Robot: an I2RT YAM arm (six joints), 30 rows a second.
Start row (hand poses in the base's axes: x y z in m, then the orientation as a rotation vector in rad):
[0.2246 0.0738 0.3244 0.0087 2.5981 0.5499]
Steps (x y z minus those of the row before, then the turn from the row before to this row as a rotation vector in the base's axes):
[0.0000 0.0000 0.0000 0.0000 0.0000 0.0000]
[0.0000 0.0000 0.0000 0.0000 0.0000 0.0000]
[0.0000 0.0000 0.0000 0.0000 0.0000 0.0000]
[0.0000 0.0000 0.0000 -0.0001 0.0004 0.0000]
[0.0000 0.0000 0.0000 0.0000 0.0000 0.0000]
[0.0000 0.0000 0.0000 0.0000 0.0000 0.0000]
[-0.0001 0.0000 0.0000 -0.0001 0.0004 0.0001]
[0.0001 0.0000 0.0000 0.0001 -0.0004 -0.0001]
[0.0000 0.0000 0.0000 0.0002 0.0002 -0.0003]
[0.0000 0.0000 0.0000 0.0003 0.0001 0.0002]
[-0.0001 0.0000 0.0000 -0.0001 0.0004 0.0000]
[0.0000 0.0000 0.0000 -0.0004 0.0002 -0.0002]
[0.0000 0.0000 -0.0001 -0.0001 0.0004 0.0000]
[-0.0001 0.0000 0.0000 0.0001 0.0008 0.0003]
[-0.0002 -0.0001 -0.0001 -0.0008 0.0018 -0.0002]
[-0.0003 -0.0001 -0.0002 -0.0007 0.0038 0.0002]
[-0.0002 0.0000 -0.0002 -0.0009 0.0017 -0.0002]
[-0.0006 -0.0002 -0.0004 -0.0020 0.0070 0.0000]
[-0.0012 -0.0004 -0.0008 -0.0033 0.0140 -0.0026]
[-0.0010 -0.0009 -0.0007 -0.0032 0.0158 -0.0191]
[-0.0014 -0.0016 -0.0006 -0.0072 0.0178 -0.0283]
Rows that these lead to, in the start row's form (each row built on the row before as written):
[0.2246 0.0738 0.3244 0.0087 2.5981 0.5499]
[0.2246 0.0738 0.3244 0.0087 2.5981 0.5499]
[0.2246 0.0738 0.3244 0.0087 2.5981 0.5499]
[0.2246 0.0738 0.3244 0.0088 2.5985 0.5498]
[0.2246 0.0738 0.3244 0.0088 2.5985 0.5498]
[0.2246 0.0738 0.3244 0.0088 2.5985 0.5498]
[0.2245 0.0738 0.3244 0.0087 2.5989 0.5498]
[0.2246 0.0738 0.3244 0.0088 2.5985 0.5498]
[0.2246 0.0738 0.3244 0.0093 2.5986 0.5500]
[0.2246 0.0738 0.3244 0.0092 2.5986 0.5505]
[0.2245 0.0738 0.3244 0.0093 2.5990 0.5504]
[0.2245 0.0738 0.3244 0.0095 2.5993 0.5498]
[0.2245 0.0738 0.3243 0.0096 2.5997 0.5497]
[0.2244 0.0738 0.3243 0.0095 2.6005 0.5500]
[0.2242 0.0737 0.3242 0.0100 2.6024 0.5491]
[0.2239 0.0736 0.3240 0.0106 2.6063 0.5488]
[0.2237 0.0736 0.3238 0.0110 2.6082 0.5478]
[0.2231 0.0734 0.3234 0.0123 2.6155 0.5461]
[0.2219 0.0730 0.3226 0.0185 2.6296 0.5427]
[0.2209 0.0721 0.3219 0.0470 2.6429 0.5339]
[0.2195 0.0705 0.3213 0.0872 2.6573 0.5168]

